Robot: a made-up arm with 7 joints.
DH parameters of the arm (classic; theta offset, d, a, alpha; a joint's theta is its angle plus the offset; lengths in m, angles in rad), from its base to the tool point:
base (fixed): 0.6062 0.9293 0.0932 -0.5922
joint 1: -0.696 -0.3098 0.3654 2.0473
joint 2: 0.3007 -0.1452 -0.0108 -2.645
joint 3: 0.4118 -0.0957 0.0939 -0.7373
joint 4: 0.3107 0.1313 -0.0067 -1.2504
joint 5: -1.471 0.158 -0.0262 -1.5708
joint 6: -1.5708 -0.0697 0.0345 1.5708
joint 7: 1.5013 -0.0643 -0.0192 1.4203
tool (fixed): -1.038 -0.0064 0 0
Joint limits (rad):
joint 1: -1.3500..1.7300
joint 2: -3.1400..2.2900
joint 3: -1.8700..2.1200
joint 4: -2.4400..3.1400
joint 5: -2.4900..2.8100
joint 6: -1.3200..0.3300
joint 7: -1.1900..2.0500
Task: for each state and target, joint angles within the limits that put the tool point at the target. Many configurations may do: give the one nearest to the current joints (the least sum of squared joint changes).
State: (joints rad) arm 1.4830 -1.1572 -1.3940 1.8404 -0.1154 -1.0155 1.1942
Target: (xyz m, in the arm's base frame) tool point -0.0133 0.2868 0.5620
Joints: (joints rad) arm 1.3831 -1.0544 -1.5829 1.4718 -0.1414 -0.9886 1.2130
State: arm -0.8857 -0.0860 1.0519 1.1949 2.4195 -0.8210 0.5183
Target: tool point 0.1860 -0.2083 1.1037
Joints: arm -1.1832 -0.8104 1.4942 1.4733 2.2097 -1.0448 0.6127
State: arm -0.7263 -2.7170 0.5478 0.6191 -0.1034 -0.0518 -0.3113
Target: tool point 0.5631 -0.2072 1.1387
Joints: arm -0.6286 -2.9878 0.6366 0.3622 0.2181 -0.2058 -0.2238
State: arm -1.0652 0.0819 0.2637 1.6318 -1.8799 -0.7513 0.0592
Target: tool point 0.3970 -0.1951 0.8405
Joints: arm -1.1297 0.3459 -0.1315 1.6066 -1.9350 -0.7298 0.0136
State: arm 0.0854 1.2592 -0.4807 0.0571 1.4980 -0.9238 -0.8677
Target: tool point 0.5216 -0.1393 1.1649
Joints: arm -0.7200 1.5939 -1.0905 0.6262 1.2859 -0.6906 -1.0199
